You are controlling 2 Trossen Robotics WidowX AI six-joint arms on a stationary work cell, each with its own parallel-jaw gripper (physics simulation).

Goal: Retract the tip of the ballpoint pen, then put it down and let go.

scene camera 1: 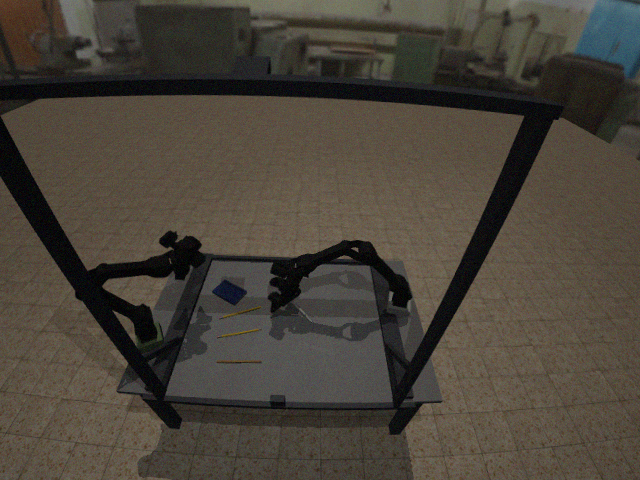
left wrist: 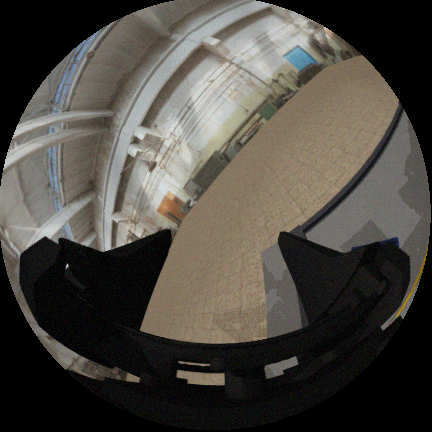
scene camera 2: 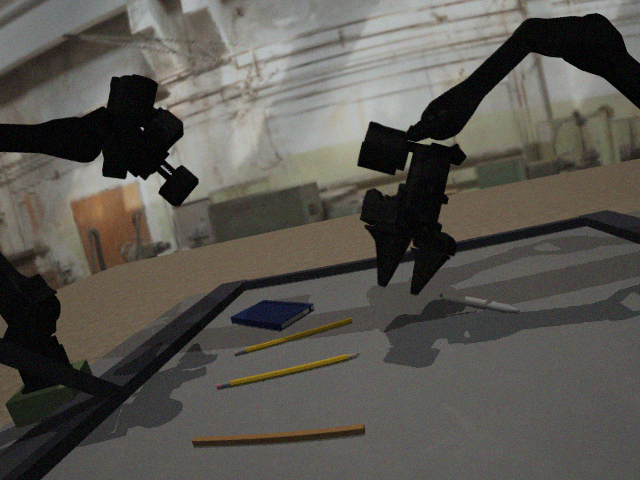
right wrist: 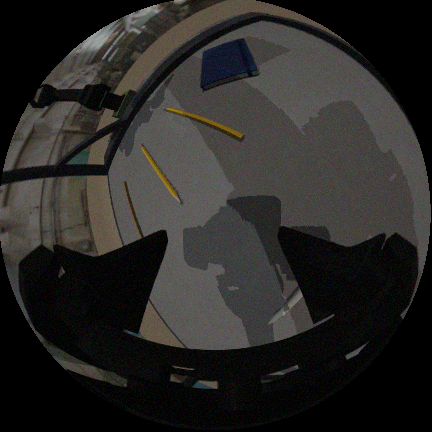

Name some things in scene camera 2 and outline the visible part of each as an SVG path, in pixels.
The left gripper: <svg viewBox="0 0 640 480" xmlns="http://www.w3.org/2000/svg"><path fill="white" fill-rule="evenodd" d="M153 107L151 121L145 122L145 125L142 126L144 130L142 131L141 128L134 127L134 130L143 135L149 142L149 158L142 167L128 171L134 177L139 175L143 180L146 180L150 174L158 172L167 180L158 193L172 206L180 206L199 184L199 180L183 165L175 170L165 161L170 154L167 151L183 137L183 122L170 111L164 110L161 107L158 109Z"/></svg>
The right gripper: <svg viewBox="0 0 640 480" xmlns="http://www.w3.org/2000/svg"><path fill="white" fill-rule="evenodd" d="M408 177L406 184L399 183L398 192L395 196L385 195L384 197L375 188L367 190L363 199L360 220L369 224L365 225L365 229L369 231L375 240L379 286L387 286L408 246L413 241L413 246L416 248L410 247L415 257L410 293L418 295L447 260L450 260L450 256L455 256L457 243L450 235L441 232L442 225L438 223L442 204L447 204L449 199L444 194L445 186L428 178Z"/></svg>
